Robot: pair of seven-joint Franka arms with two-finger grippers.
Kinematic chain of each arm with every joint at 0, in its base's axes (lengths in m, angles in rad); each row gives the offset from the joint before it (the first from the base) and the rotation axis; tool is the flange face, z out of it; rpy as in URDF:
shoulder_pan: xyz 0 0 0.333 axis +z
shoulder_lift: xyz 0 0 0 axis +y
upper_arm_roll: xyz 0 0 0.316 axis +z
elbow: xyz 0.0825 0 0 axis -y
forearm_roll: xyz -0.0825 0 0.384 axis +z
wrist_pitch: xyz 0 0 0 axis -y
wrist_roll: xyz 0.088 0 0 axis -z
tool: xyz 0 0 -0.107 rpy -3.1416 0 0
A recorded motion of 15 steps. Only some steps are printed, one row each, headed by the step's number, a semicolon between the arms.
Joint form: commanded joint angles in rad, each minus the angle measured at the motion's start. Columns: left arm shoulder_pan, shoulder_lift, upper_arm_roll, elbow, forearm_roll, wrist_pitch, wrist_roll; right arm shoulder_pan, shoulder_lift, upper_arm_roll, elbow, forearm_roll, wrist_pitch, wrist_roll.
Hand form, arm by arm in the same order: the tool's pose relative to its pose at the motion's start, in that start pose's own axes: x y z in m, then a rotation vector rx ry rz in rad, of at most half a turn. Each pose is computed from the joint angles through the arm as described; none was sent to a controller.
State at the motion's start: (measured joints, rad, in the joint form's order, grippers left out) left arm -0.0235 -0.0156 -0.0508 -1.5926 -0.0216 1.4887 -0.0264; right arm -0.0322 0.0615 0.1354 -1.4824 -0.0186 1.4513 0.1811
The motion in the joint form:
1: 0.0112 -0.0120 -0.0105 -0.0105 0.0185 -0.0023 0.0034; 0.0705 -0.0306 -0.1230 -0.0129 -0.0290 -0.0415 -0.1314
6: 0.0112 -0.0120 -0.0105 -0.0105 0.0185 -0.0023 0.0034; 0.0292 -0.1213 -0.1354 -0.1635 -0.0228 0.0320 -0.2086
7: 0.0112 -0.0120 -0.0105 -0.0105 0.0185 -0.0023 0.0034; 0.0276 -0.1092 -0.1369 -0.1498 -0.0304 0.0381 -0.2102
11: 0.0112 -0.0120 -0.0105 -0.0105 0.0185 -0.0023 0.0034; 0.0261 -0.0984 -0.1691 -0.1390 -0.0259 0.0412 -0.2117
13: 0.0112 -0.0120 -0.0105 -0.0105 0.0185 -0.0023 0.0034; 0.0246 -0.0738 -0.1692 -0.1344 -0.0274 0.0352 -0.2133
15: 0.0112 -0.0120 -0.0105 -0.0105 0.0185 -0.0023 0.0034; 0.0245 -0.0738 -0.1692 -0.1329 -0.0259 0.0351 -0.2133
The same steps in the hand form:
1: -0.0041 -0.0023 -0.0011 0.0193 -0.0003 0.0011; -0.0099 0.0322 -0.0060 -0.0338 -0.0221 -0.0740
6: -0.0041 -0.0023 -0.0011 0.0193 -0.0003 0.0011; -0.0276 0.0616 0.0113 -0.0217 -0.0118 -0.1013
7: -0.0041 -0.0023 -0.0011 0.0193 -0.0003 0.0011; -0.0229 0.0638 0.0105 -0.0287 -0.0041 -0.0992
11: -0.0041 -0.0023 -0.0011 0.0193 -0.0003 0.0011; -0.0182 0.0812 0.0111 -0.0200 -0.0023 -0.0677
13: -0.0041 -0.0023 -0.0011 0.0193 -0.0003 0.0011; -0.0109 0.0815 0.0220 -0.0223 -0.0283 -0.0681
15: -0.0041 -0.0023 -0.0011 0.0193 -0.0003 0.0011; -0.0109 0.0814 0.0213 -0.0207 -0.0269 -0.0681

